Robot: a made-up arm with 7 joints.
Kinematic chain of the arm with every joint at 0, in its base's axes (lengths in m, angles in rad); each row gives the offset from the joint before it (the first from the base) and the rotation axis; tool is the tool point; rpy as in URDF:
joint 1: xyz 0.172 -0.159 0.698 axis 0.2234 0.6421 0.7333
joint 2: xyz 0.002 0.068 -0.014 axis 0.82 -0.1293 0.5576
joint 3: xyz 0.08 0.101 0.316 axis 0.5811 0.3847 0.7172
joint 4: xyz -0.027 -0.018 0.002 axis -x
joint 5: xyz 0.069 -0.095 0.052 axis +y
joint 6: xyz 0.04 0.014 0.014 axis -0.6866 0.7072 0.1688
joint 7: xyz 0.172 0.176 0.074 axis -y
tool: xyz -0.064 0.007 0.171 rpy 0 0 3.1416
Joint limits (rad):
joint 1: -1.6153..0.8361
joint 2: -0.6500..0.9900
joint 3: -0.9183..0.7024
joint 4: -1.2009..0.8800
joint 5: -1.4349..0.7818
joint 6: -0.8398..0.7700
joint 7: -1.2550..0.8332
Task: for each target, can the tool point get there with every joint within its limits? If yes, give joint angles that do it. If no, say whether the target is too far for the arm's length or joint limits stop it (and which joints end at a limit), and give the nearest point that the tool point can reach.
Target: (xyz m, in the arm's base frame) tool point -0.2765 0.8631 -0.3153
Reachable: no: too far | nearest point -0.1254 0.2849 0.5353 | short by 1.040 m
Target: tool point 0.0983 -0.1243 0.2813
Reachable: no: joint limits stop it (at a limit: joint 1, joint 2, joint 4, joint 5, joint 6) | nearest point -0.0467 0.0017 0.4434 | short by 0.251 m
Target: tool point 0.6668 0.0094 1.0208
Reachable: yes | joints 0.5422 -0.2930 0.2163 -0.8625 0.4810 -0.3149 0.0682
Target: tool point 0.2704 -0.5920 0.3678
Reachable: no: joint limits stop it (at a limit: joint 1, joint 2, joint 4, joint 6, joint 7) | nearest point 0.3562 -0.4819 0.5427 | short by 0.224 m
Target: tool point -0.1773 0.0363 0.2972
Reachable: no: joint limits stop it (at a limit: joint 1, joint 2, joint 3, joint 6, joint 7) | nearest point -0.1585 0.0158 0.4271 | short by 0.133 m
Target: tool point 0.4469 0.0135 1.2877
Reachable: yes | joints 0.2834 0.7275 -0.5000 0.3841 -0.5488 0.5476 -0.3474
